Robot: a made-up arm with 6 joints. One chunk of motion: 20 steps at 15 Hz.
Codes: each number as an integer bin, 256 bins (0 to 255) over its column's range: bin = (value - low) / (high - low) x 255, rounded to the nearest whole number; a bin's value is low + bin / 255 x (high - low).
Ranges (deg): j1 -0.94..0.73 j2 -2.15..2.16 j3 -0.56..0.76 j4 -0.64..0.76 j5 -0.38..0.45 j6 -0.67..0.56
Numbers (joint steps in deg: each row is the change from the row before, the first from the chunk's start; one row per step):
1: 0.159 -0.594 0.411 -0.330 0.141 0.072
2: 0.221 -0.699 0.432 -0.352 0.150 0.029
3: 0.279 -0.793 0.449 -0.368 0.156 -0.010
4: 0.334 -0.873 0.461 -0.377 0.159 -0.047
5: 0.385 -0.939 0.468 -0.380 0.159 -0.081
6: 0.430 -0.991 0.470 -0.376 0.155 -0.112
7: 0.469 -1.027 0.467 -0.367 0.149 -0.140
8: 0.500 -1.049 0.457 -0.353 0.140 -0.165
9: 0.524 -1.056 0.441 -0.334 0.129 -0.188
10: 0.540 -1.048 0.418 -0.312 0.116 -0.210
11: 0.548 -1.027 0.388 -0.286 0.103 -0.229
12: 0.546 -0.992 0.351 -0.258 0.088 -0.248
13: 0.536 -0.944 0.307 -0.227 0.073 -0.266
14: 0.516 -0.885 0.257 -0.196 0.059 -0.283
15: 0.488 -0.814 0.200 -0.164 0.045 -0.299
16: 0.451 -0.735 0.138 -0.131 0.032 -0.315
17: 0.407 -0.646 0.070 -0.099 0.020 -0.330
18: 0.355 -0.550 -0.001 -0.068 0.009 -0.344
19: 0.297 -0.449 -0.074 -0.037 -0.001 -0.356
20: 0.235 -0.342 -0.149 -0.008 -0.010 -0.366
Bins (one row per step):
1: 168 92 188 56 160 154
2: 177 86 192 52 163 145
3: 186 80 195 50 165 137
4: 195 76 197 48 166 129
5: 202 72 199 47 166 122
6: 209 69 199 48 164 116
7: 215 66 198 50 163 110
8: 220 65 196 52 160 105
9: 224 65 193 56 156 100
10: 226 65 189 60 152 95
11: 227 66 183 64 148 91
12: 227 69 176 70 144 87
13: 225 71 167 75 139 84
14: 222 75 158 81 135 80
15: 218 79 147 87 131 77
16: 212 84 135 93 127 74
17: 206 89 122 99 123 70
18: 198 95 108 104 120 68
19: 189 101 94 110 116 65
20: 179 107 79 115 114 63

